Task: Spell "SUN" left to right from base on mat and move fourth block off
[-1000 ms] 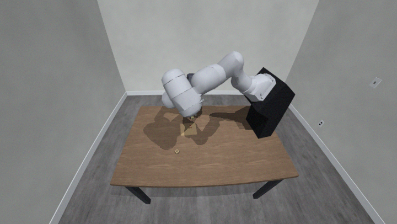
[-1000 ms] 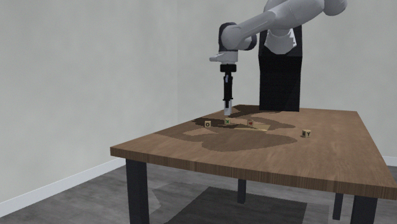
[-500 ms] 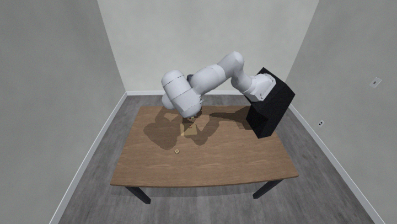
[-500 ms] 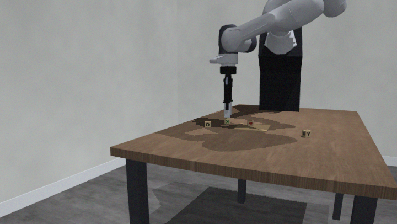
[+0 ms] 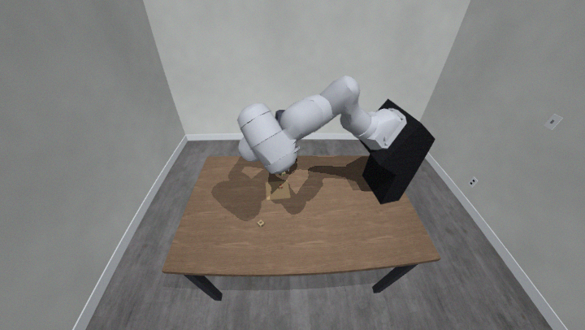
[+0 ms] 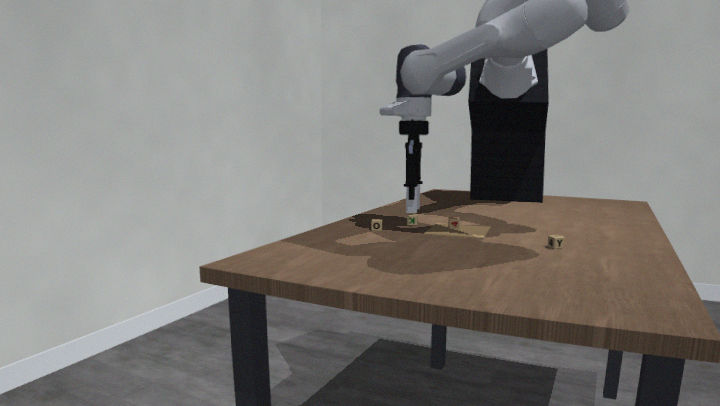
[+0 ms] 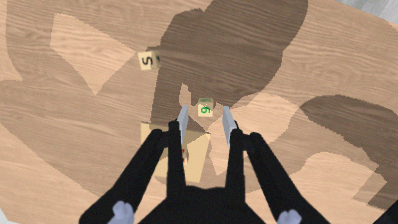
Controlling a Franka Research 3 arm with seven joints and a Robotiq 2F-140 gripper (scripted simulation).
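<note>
Right now my hand is 5 cm above the U block. Round my hand: S block 10 cm ahead, 7 cm to the right, 5 cm below; then tan mat 5 cm ahead, 13 cm to the left, 6 cm below.
</note>
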